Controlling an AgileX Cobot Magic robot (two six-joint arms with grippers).
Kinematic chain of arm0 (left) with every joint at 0, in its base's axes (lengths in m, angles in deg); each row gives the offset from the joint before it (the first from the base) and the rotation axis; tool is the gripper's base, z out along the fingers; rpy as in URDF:
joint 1: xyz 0 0 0.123 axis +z
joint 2: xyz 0 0 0 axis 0.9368 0.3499 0
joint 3: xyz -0.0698 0.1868 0.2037 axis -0.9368 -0.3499 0
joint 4: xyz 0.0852 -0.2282 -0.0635 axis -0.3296 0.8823 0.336
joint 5: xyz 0 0 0 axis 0.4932 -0.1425 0.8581
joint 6: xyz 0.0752 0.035 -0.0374 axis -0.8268 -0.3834 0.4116
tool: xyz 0 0 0 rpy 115.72 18.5 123.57
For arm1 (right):
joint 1: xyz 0 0 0.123 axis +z
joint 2: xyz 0 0 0 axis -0.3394 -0.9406 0
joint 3: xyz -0.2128 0.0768 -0.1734 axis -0.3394 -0.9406 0
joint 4: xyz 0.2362 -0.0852 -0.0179 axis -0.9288 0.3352 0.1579
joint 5: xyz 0 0 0 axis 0.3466 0.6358 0.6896
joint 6: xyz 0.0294 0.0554 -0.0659 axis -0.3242 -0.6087 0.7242
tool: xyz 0 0 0 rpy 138.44 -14.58 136.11
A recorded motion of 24 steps. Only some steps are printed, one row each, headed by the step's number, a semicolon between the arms.
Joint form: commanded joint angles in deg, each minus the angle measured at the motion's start. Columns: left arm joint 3, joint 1, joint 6, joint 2, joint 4, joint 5; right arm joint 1, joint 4, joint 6, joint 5, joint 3, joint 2.
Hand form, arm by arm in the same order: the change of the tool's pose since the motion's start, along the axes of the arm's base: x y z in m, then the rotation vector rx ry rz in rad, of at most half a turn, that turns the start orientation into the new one. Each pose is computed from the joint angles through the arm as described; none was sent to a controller.
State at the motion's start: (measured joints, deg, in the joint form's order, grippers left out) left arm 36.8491 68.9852 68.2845 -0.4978 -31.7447 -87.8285; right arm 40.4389 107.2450 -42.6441 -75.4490 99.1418 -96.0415
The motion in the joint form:
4: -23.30 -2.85 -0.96 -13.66 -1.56 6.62; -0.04 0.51 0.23 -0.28 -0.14 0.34
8: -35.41 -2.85 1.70 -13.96 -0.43 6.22; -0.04 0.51 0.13 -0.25 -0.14 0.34
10: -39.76 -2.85 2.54 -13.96 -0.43 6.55; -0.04 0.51 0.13 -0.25 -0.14 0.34
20: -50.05 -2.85 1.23 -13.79 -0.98 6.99; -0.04 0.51 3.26 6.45 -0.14 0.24
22: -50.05 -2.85 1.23 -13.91 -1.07 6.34; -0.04 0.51 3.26 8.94 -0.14 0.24
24: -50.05 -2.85 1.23 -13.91 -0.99 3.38; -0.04 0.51 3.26 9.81 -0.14 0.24
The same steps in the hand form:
4: -0.0258 0.0061 -0.1069 0.0225 0.1512 0.0718; -0.0014 -0.0002 0.0005 -0.0096 -0.0096 0.0050
8: -0.0192 0.0051 -0.1784 -0.0230 0.3599 0.0554; -0.0013 -0.0003 0.0005 -0.0081 -0.0088 0.0044
10: -0.0201 0.0056 -0.2043 -0.0317 0.4348 0.0616; -0.0013 -0.0003 0.0005 -0.0081 -0.0088 0.0044
20: -0.0299 0.0069 -0.2649 0.0174 0.6143 0.0745; 0.0010 -0.0095 -0.0044 -0.0895 0.0240 -0.0914
22: -0.0300 0.0059 -0.2649 0.0188 0.6139 0.0631; 0.0014 -0.0131 -0.0061 -0.1004 0.0420 -0.1294
24: -0.0303 0.0012 -0.2657 0.0174 0.6223 0.0113; 0.0015 -0.0144 -0.0067 -0.1041 0.0483 -0.1427

